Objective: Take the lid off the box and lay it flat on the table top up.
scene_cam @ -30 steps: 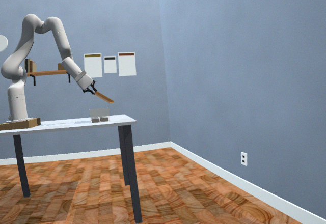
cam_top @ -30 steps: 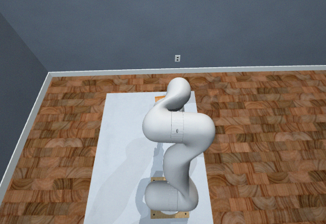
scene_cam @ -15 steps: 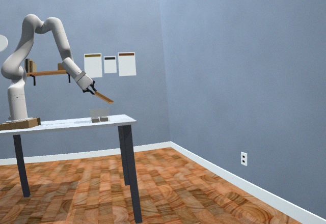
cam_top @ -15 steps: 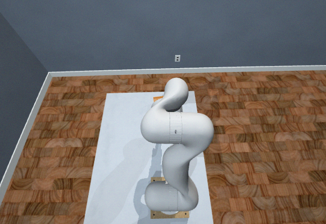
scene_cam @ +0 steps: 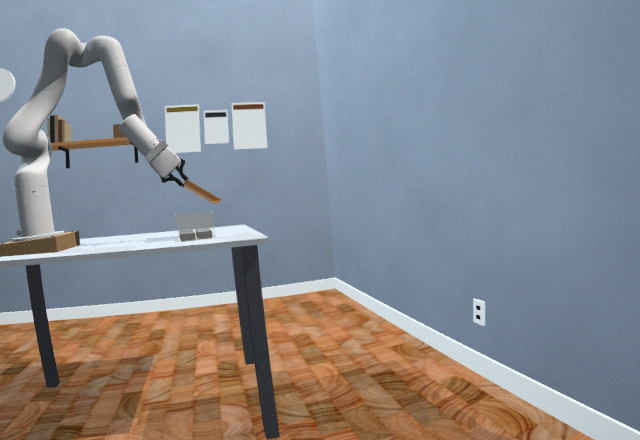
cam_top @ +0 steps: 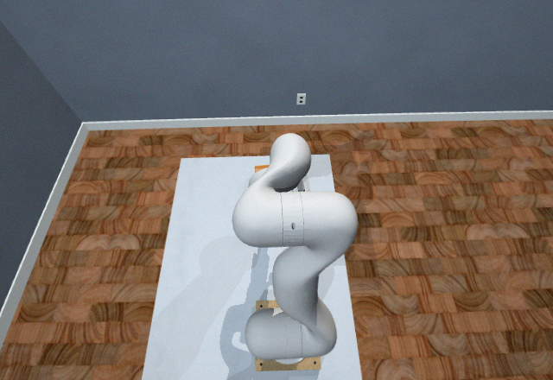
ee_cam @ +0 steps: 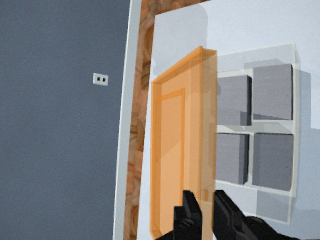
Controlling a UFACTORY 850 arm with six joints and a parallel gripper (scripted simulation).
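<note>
Right now the lid is 70 mm ahead of my hand, 50 mm below it and 10 mm to the right of it. Round my hand: box: 180 mm below, 50 mm to the right, 30 mm ahead.
</note>
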